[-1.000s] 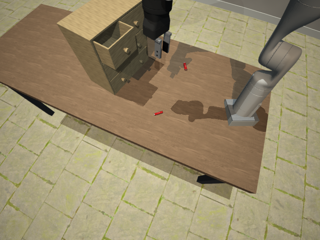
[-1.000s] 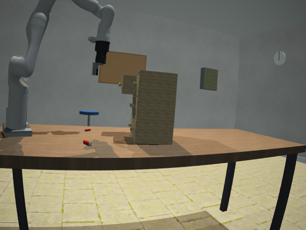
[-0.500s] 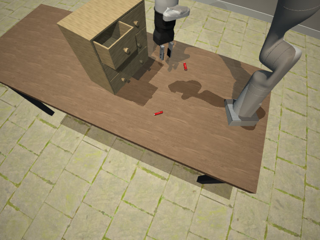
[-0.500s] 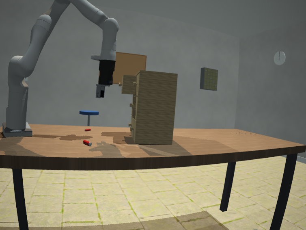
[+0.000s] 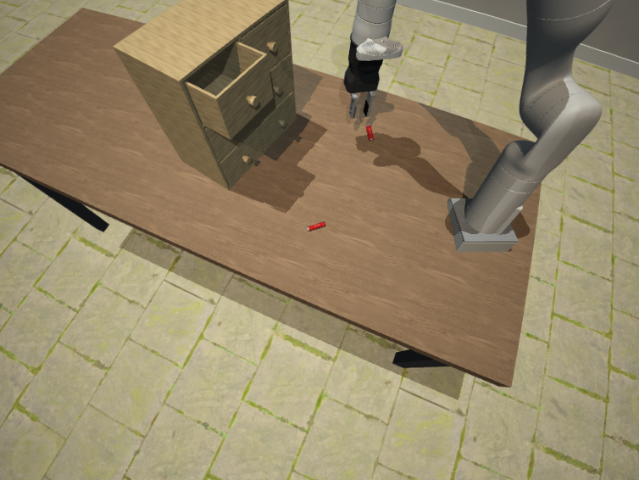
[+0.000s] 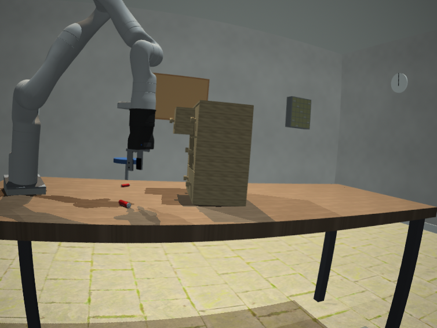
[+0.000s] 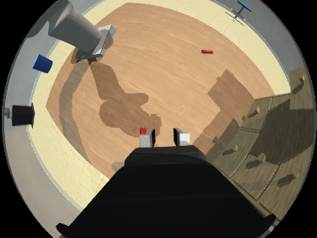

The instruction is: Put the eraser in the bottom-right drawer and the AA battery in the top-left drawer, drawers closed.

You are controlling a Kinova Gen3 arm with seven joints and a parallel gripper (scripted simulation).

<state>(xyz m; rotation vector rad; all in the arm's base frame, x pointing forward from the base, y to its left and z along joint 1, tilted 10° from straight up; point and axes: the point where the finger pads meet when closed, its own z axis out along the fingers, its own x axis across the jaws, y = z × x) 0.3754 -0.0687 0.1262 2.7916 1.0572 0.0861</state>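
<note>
Right now my hand is 110 mm above the red AA battery, 50 mm to the left of it and 30 mm past it. Also, from my hand: red battery (290 mm to the left, 110 mm below, 30 mm behind).
</note>
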